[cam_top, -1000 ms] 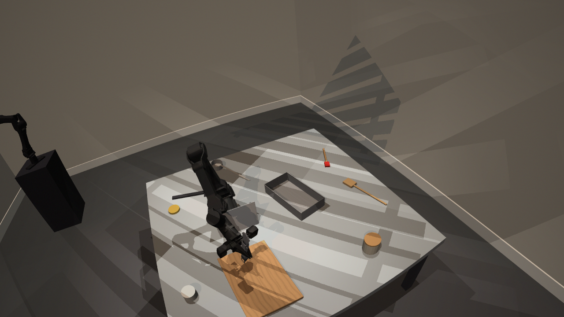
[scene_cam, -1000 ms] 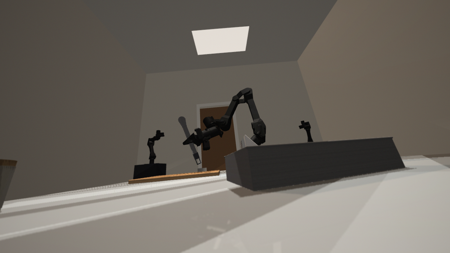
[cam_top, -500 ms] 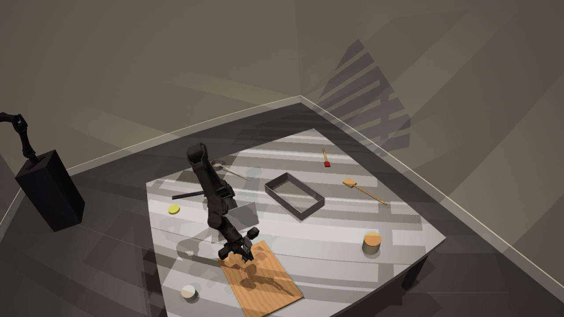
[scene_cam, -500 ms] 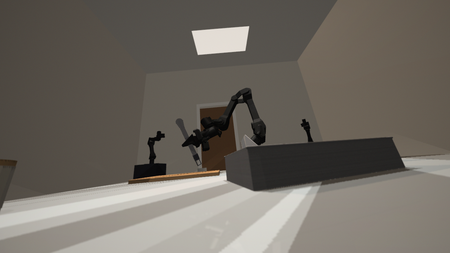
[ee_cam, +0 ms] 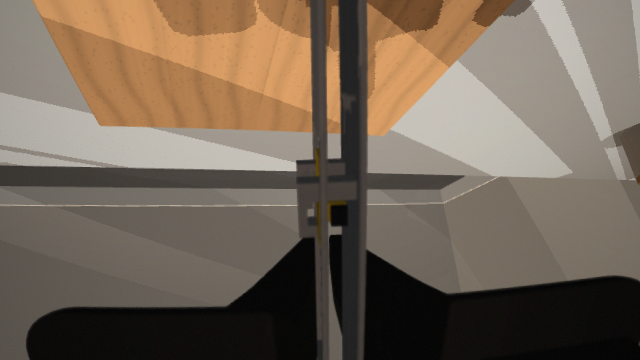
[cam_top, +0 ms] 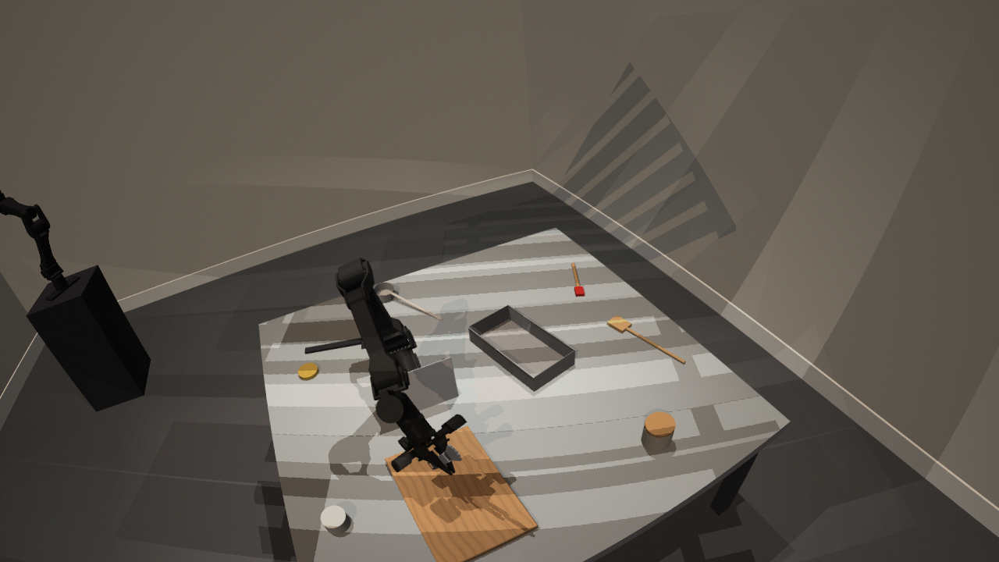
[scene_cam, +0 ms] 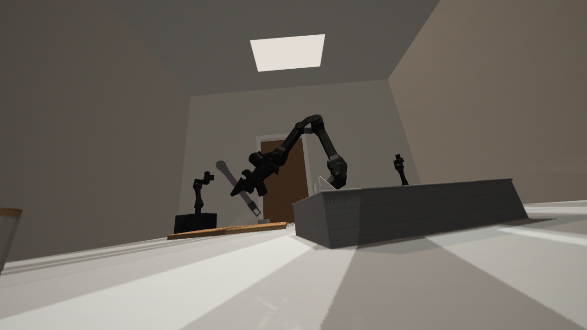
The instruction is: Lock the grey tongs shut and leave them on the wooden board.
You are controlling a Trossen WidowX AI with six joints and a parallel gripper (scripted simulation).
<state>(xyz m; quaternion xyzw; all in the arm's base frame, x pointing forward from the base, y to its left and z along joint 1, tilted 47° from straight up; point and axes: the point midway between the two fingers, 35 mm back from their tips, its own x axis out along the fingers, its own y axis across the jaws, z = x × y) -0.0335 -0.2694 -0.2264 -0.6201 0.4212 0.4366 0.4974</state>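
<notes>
Now: the wooden board 3 cm to the left of my gripper tip and 13 cm below it. From my gripper tip the other things lie so: wood-lidded canister: 51 cm ahead, 9 cm to the right, 10 cm below; then roasting tin: 38 cm ahead, 41 cm to the left, 11 cm below; then small white puck: 30 cm behind, 7 cm to the left, 12 cm below.
</notes>
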